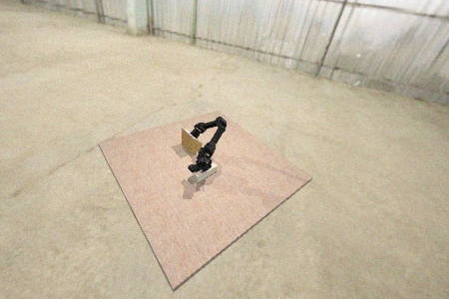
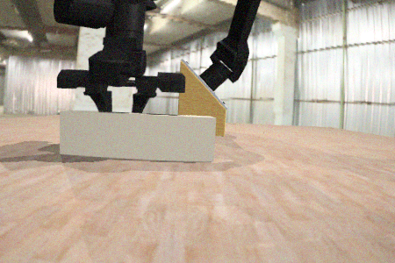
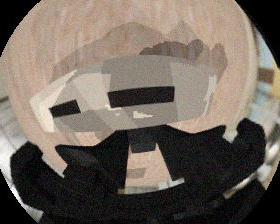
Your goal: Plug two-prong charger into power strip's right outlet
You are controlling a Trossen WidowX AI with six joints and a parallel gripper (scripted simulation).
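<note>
Now: gripper tip 2 cm short of the charger and 1 cm below it.
</note>
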